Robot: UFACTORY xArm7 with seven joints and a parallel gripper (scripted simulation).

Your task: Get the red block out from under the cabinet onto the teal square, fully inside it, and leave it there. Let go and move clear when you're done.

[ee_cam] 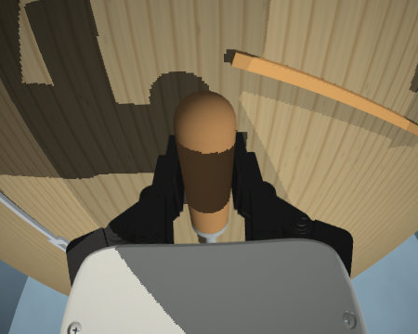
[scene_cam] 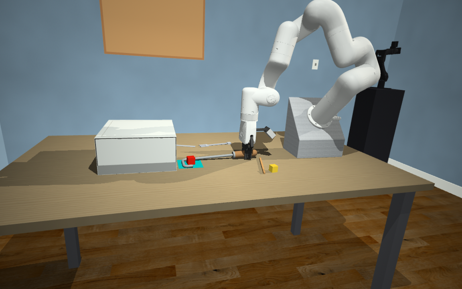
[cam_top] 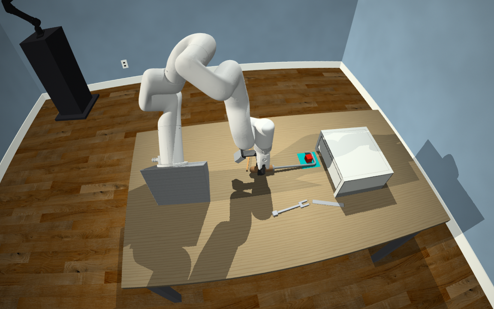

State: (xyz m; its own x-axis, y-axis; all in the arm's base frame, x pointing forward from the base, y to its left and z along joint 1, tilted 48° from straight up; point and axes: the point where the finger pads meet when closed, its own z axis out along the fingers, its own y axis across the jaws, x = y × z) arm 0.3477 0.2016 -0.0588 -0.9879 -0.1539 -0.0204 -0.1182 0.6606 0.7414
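The thin wooden stick is 90 mm to the left of my hand, 50 mm behind it and 20 mm below it. Round my hand: yellow cube (150 mm to the left, 80 mm behind, 10 mm below); then grey forked tool (200 mm to the right, 120 mm ahead, 20 mm below); then hooked tool with wooden handle (120 mm ahead, 50 mm to the left, 10 mm below).
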